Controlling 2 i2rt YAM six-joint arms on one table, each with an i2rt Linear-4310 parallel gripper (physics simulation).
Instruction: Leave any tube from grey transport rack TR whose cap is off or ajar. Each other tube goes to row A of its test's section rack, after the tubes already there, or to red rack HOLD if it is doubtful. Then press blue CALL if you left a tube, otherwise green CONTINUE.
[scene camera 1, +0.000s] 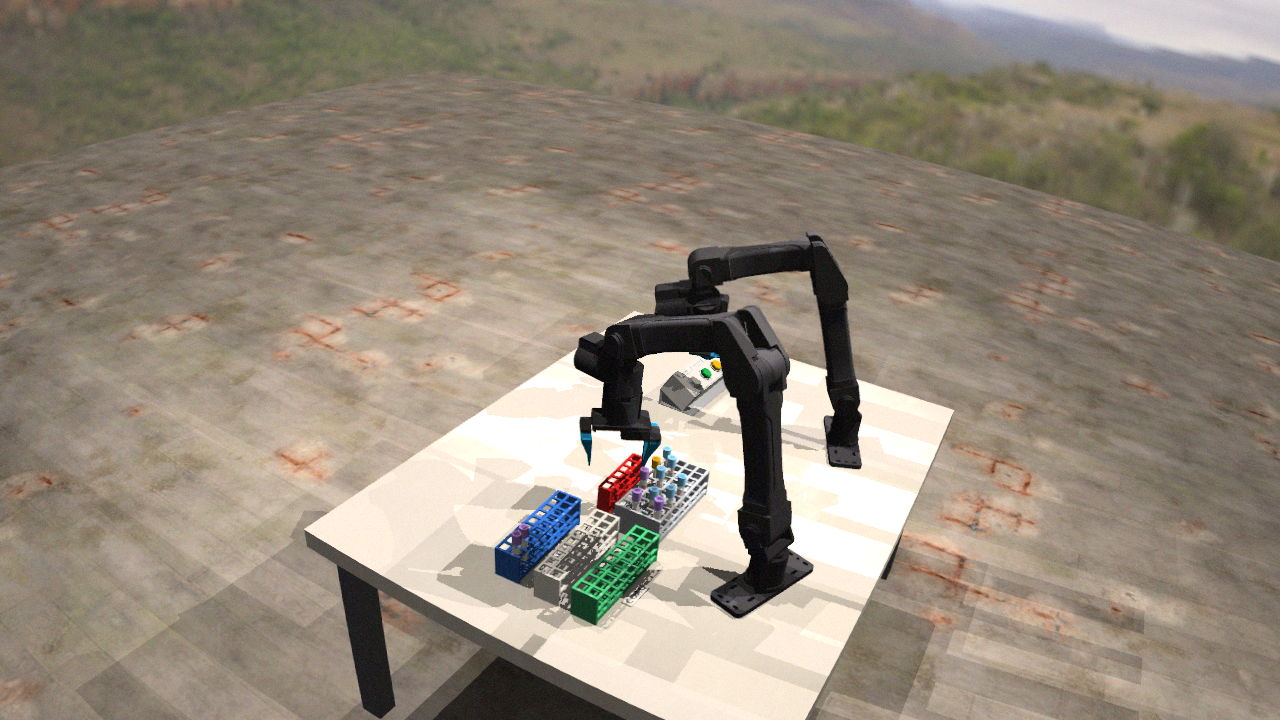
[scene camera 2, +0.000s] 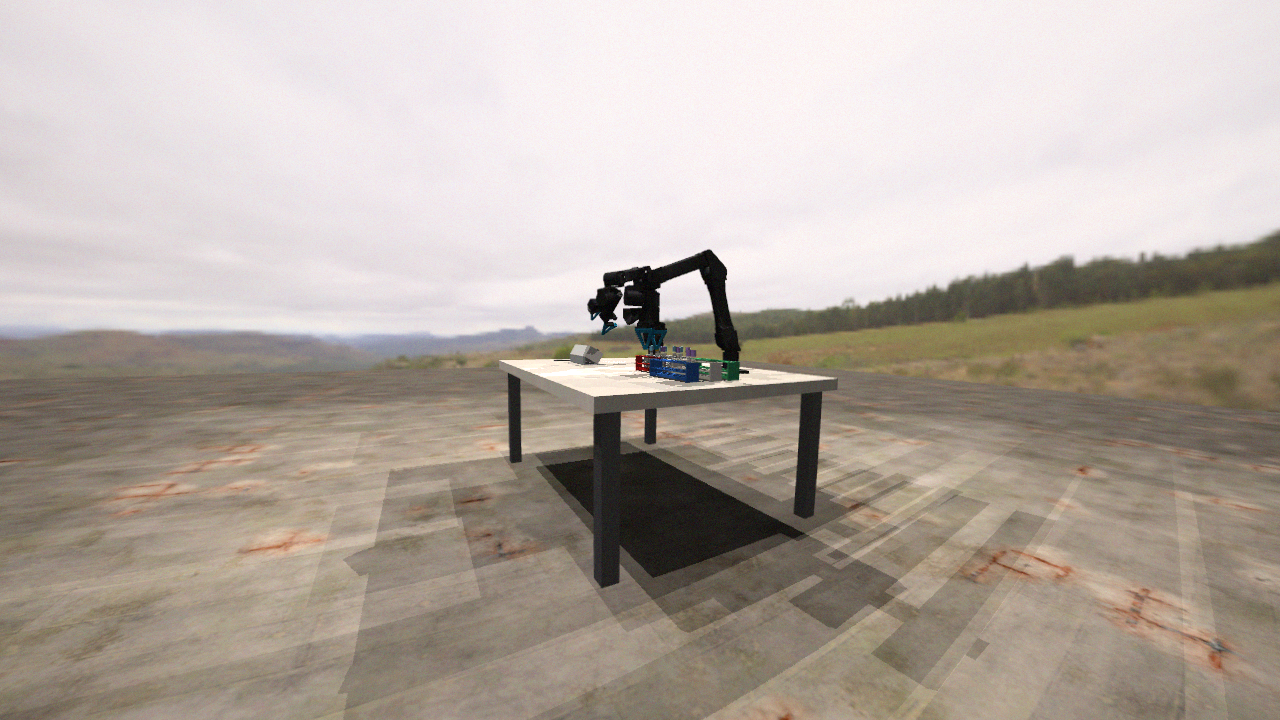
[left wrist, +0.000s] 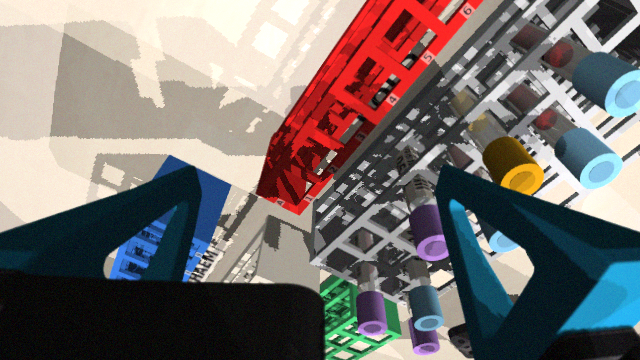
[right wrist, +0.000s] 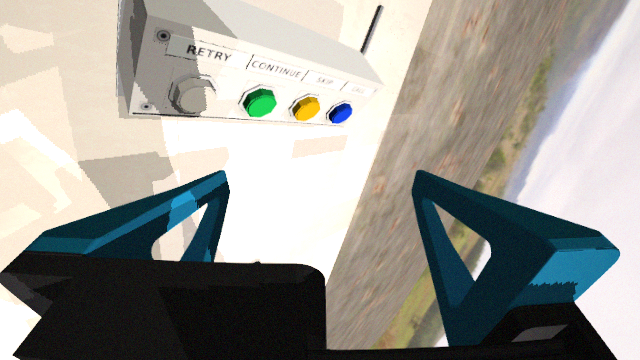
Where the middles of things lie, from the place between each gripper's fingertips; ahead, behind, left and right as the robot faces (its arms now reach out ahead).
The green CONTINUE button (right wrist: 261, 102) is 100 mm below my right hand, 30 mm to the right of it and 10 mm ahead of it. The rest, counted from my right hand: tube (left wrist: 510, 165) 390 mm to the left, 110 mm below, 60 mm behind.
I see my left gripper 60 mm past the tube, 50 mm to the left of it and 30 mm above it. Round my left hand: green CONTINUE button: 10 mm ahead, 460 mm to the right, 20 mm below.
